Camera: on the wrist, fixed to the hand. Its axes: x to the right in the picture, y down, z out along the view.
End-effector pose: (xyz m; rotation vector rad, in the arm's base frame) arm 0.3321 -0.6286 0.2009 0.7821 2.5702 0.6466
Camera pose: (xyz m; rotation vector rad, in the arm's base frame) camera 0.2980 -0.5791 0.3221 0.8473 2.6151 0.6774
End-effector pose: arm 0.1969 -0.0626 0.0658 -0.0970 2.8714 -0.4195
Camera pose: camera 0.1411 0.0440 0.1276 -0.0103 2.9189 -0.4375
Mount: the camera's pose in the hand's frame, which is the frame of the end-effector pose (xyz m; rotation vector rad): 0.0297 0.0858 -0.1003 0.0128 0.0563 0.0507
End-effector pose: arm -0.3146 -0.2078 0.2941 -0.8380 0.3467 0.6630
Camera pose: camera -0.3521 -0.2319 0.1664 -0.8391 0.4238 0.6846
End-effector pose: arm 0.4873 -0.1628 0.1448 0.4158 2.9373 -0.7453
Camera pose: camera 0.4816 -0.0352 0.1894 0.5187 2.9630 -0.7588
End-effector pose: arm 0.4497 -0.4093 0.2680 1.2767 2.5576 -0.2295
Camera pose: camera 0.4842 -0.3093 0.3524 1.3696 2.5706 -0.2027
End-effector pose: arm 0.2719 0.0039 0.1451 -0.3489 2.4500 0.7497
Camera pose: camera 0.1714 0.0129 0.2352 -0.3080 2.5238 0.7547
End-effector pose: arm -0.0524 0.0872 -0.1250 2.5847 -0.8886 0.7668
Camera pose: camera -0.1262 0.0514 -0.0174 2.5471 -0.9384 0.8575
